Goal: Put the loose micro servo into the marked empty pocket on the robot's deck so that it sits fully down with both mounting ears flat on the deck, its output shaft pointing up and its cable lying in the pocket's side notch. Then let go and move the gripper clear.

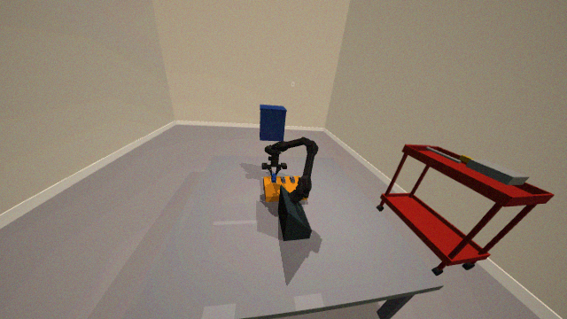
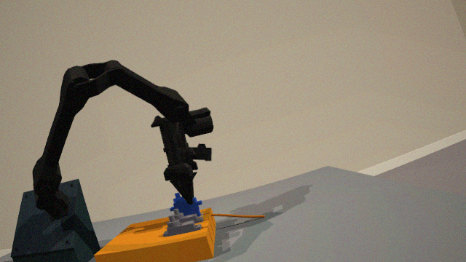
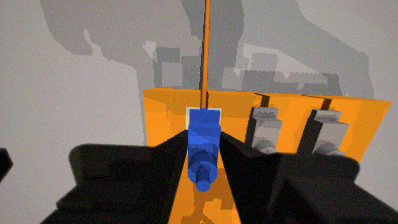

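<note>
My gripper tip is 130 mm past the orange robot deck, 60 mm to the left of it and 60 mm above it.
</note>
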